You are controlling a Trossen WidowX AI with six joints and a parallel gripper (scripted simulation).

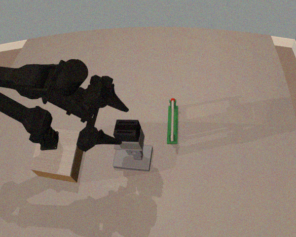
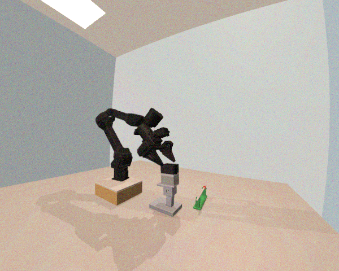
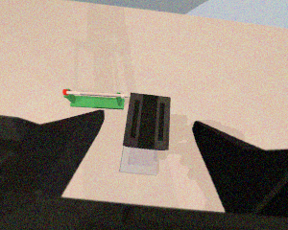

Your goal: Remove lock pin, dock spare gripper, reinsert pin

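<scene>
My gripper tip is 10 mm short of the spare gripper and 60 mm above it. The rest, counted from my gripper tip: green pin holder 120 mm ahead, 110 mm to the left, 160 mm below; then grey mount 130 mm below.
</scene>
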